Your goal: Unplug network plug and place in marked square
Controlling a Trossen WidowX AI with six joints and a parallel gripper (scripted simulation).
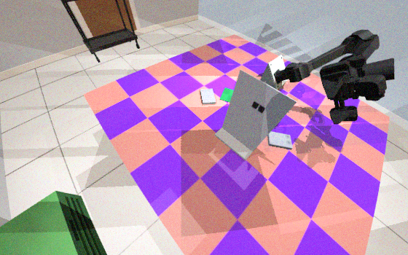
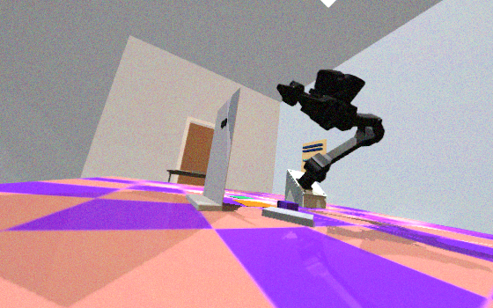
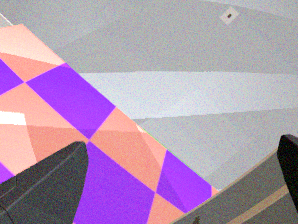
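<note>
The network plug lies 180 mm to the right of my gripper tip, 60 mm below it and 60 mm ahead of it. The rest, counted from my gripper tip: orange marked square 280 mm below, 220 mm to the right, 100 mm behind; green square 370 mm to the right, 280 mm below, 140 mm behind; grey upright panel 170 mm to the right, 150 mm below, 80 mm ahead.
</note>
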